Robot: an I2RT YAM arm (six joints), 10 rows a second.
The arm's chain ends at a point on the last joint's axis. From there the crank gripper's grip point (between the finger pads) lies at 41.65 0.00 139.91 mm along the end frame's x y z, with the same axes.
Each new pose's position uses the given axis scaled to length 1; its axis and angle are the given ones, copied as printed.
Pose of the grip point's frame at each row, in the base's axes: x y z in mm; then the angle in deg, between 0 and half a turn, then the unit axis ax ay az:
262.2, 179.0, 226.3, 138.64, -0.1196, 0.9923, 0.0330
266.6, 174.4, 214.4, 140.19, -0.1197, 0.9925, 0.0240
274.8, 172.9, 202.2, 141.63, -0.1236, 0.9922, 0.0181
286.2, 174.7, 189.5, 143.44, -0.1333, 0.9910, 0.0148
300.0, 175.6, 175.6, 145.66, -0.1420, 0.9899, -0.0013
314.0, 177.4, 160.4, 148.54, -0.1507, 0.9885, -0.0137
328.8, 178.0, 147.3, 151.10, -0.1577, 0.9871, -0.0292
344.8, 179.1, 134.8, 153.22, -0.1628, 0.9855, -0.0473
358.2, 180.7, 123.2, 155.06, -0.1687, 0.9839, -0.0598
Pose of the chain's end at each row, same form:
201.6, 167.7, 358.6, 138.64, -0.1196, 0.9923, 0.0330
209.3, 165.9, 348.4, 140.19, -0.1197, 0.9925, 0.0240
220.7, 166.3, 337.6, 141.63, -0.1236, 0.9922, 0.0181
236.2, 169.4, 326.6, 143.44, -0.1333, 0.9910, 0.0148
254.7, 175.4, 314.4, 145.66, -0.1420, 0.9899, -0.0013
275.1, 181.7, 301.0, 148.54, -0.1507, 0.9885, -0.0137
295.4, 187.6, 289.1, 151.10, -0.1577, 0.9871, -0.0292
315.7, 194.7, 277.0, 153.22, -0.1628, 0.9855, -0.0473
333.0, 200.7, 265.6, 155.06, -0.1687, 0.9839, -0.0598

